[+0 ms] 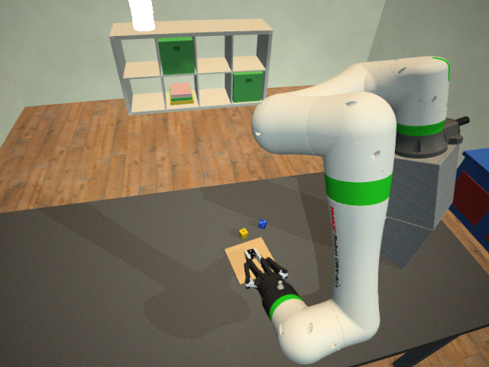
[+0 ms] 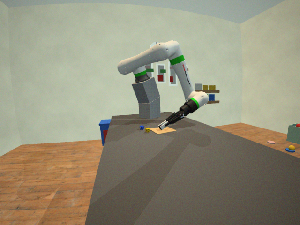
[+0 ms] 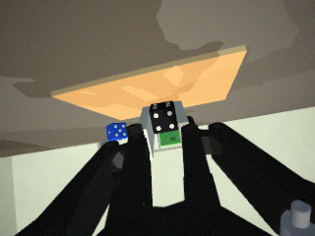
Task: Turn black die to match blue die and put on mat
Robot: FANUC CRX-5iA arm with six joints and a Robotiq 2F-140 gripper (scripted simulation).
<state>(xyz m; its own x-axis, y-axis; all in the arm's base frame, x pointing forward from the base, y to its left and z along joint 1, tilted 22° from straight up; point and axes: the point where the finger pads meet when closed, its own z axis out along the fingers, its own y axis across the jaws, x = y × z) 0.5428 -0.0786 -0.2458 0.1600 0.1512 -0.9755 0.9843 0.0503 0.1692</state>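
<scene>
The black die lies 20 mm to the right of my hand and 10 mm below it. Round my hand: blue die (80 mm behind, 140 mm to the right, 20 mm below); then yellow die (120 mm to the right, 20 mm below); then tan mat (10 mm to the right, 30 mm below).
</scene>
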